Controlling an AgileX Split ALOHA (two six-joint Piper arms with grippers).
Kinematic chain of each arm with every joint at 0, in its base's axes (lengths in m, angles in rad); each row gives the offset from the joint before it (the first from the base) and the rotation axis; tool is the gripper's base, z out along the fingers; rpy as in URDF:
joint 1: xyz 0 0 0.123 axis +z
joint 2: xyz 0 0 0 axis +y
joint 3: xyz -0.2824 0 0.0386 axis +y
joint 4: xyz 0.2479 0 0.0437 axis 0.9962 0 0.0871
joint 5: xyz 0 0 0 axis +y
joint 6: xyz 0.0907 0 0.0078 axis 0.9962 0 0.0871
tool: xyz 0 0 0 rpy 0 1.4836 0
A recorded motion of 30 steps. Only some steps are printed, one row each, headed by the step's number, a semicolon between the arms.
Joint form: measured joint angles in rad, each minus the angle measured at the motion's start. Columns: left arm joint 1, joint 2, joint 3, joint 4, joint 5, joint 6; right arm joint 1, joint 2, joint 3, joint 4, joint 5, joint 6.
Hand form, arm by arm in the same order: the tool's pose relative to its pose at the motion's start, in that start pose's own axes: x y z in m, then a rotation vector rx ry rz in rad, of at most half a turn. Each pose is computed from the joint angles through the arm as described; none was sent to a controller.
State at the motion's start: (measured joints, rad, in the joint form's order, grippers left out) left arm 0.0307 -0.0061 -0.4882 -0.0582 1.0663 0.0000; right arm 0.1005 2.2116 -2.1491 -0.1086 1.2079 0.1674
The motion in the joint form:
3: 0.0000 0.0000 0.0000 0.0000 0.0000 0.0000; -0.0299 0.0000 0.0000 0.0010 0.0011 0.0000
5: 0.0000 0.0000 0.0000 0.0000 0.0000 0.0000; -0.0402 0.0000 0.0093 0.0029 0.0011 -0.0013
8: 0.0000 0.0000 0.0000 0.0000 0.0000 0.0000; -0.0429 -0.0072 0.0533 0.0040 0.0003 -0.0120
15: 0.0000 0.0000 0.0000 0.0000 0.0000 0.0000; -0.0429 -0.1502 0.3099 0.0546 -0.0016 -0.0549
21: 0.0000 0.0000 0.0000 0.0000 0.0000 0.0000; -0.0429 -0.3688 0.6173 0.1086 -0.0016 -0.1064
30: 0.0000 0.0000 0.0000 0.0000 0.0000 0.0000; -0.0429 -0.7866 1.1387 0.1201 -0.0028 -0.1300
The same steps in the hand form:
3: 0.0000 0.0000 0.0000 0.0000 0.0000 0.0000; -0.0013 -0.0143 0.0013 0.0109 0.0025 0.0279
5: 0.0000 0.0000 0.0000 0.0000 0.0000 0.0000; -0.0001 -0.0190 0.0039 0.0141 0.0125 0.0359
8: 0.0000 0.0000 0.0000 0.0000 0.0000 0.0000; 0.0067 -0.0203 0.0108 0.0177 0.0485 0.0247
15: 0.0000 0.0000 0.0000 0.0000 0.0000 0.0000; 0.0466 -0.0204 0.0001 -0.0196 0.1654 -0.0067
21: 0.0000 0.0000 0.0000 0.0000 0.0000 0.0000; 0.1030 -0.0235 -0.0311 -0.0655 0.2581 -0.0385
30: 0.0000 0.0000 0.0000 0.0000 0.0000 0.0000; 0.2236 -0.0373 -0.0781 -0.0716 0.3603 -0.0600

